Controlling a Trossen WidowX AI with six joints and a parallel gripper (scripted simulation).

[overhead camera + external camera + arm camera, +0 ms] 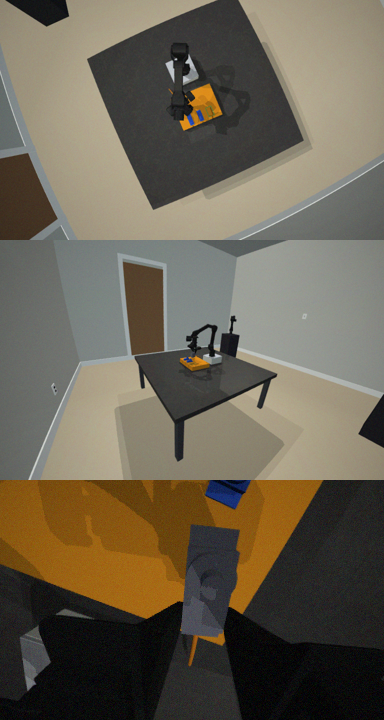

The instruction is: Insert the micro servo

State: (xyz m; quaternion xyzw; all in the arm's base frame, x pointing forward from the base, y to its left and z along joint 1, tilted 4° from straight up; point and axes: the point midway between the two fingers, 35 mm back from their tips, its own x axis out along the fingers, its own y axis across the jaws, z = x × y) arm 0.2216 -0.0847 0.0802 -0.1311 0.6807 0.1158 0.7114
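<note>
Right now the orange deck is 9 cm to the left of my gripper tip and 9 cm below it.
</note>
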